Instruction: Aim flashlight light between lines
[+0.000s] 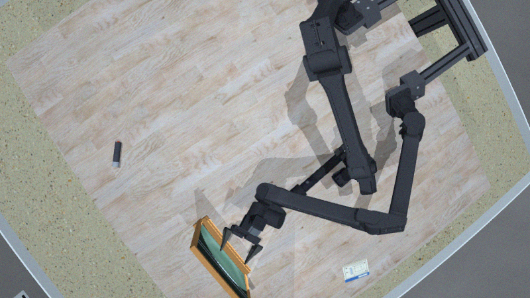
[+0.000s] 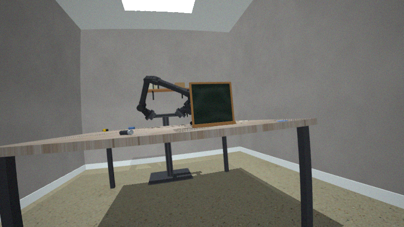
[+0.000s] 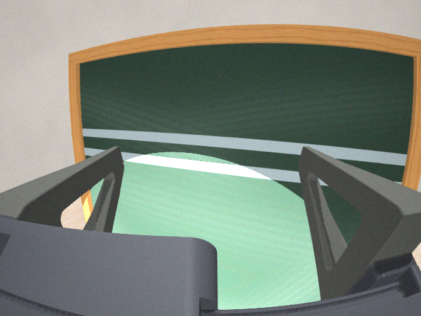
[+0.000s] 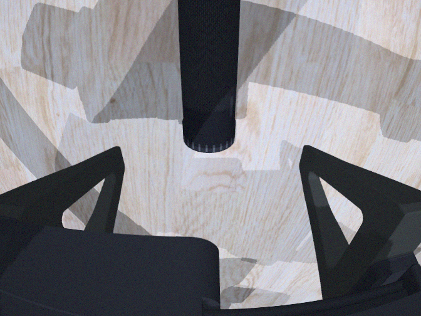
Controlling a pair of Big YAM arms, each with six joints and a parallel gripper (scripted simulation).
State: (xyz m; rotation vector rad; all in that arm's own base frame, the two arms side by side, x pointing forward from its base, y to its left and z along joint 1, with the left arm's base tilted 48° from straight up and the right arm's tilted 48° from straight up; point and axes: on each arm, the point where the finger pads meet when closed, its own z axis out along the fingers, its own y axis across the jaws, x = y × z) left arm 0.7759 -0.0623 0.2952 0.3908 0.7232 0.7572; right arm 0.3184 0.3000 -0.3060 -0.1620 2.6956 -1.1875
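Observation:
Now: left hand 70 mm short of the orange-framed green board, 30 mm to the right of it and 70 mm above it. Round my left hand: black flashlight: 390 mm behind, 10 mm to the left, 200 mm below.

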